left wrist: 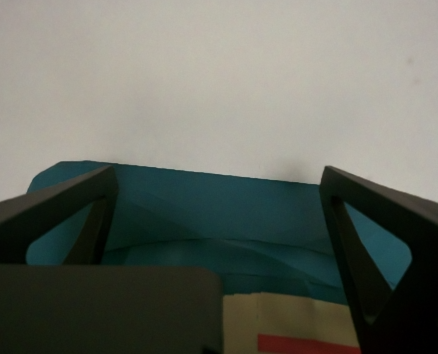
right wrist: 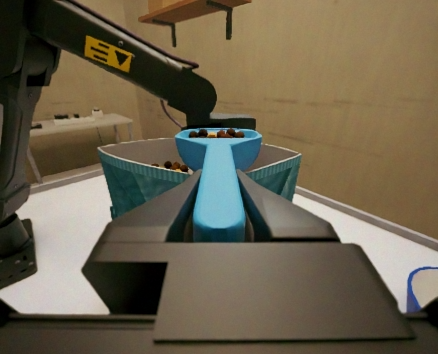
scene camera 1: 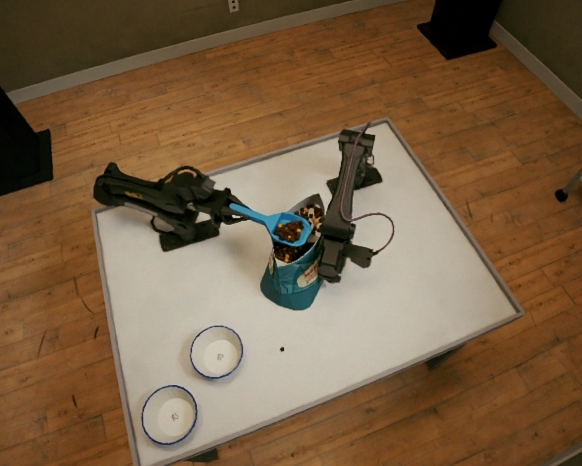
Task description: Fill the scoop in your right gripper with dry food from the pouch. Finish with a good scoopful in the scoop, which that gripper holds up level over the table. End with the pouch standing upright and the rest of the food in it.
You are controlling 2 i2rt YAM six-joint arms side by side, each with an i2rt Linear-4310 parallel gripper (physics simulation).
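Observation:
The blue scoop (scene camera 1: 256,214) (right wrist: 219,195) holds a heap of brown and orange dry food (scene camera 1: 289,231) (right wrist: 220,134). My right gripper (scene camera 1: 245,216) (right wrist: 218,177) is shut on its handle. The bowl is about level, above the open mouth of the pouch. The teal pouch (scene camera 1: 292,292) (left wrist: 215,210) (right wrist: 135,192) stands upright on the table with more food inside (scene camera 1: 288,254) (right wrist: 175,166). My left gripper (left wrist: 218,177) is open beside the pouch, its fingers spread across the teal side; in scene camera 1 its fingertips are hidden.
Two white bowls with blue rims (scene camera 1: 216,370) (scene camera 1: 170,435) stand at the lower left of the table (scene camera 1: 400,310). A dark piece of food (scene camera 1: 282,349) lies on the table below the pouch. The left arm (scene camera 1: 345,200) (right wrist: 150,65) reaches down close beside the pouch.

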